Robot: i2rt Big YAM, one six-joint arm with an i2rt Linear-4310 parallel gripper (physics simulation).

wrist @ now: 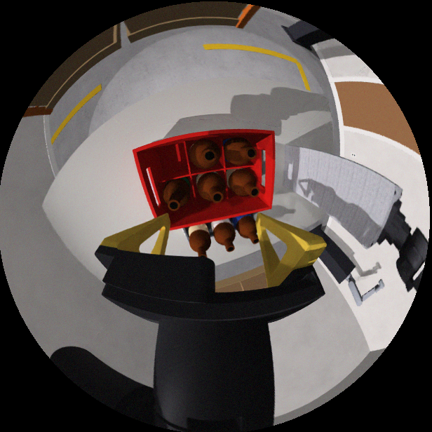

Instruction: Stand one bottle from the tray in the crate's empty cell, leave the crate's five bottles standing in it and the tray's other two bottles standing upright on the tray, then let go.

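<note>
A red crate (273,172) stands on the table in the middle of the wrist view. Five brown bottles stand in it: two in the far row (202,154) (239,151) and three in the near row (176,192) (210,186) (243,182). Its far left cell is empty. Just nearer than the crate stand three brown bottles, with a cream label (199,241), a white label (224,234) and a blue label (246,228). The tray under them is mostly hidden. My gripper (212,217) is open and empty, its yellow fingertips appearing on either side of these bottles, near the crate's near wall.
The pale table (100,175) carries the crate. A light grey arm link (345,192) with black joints reaches in from the right, close to the crate's right side. A black block (337,255) and a grey bracket lie at the lower right. Yellow lines mark the floor beyond the table.
</note>
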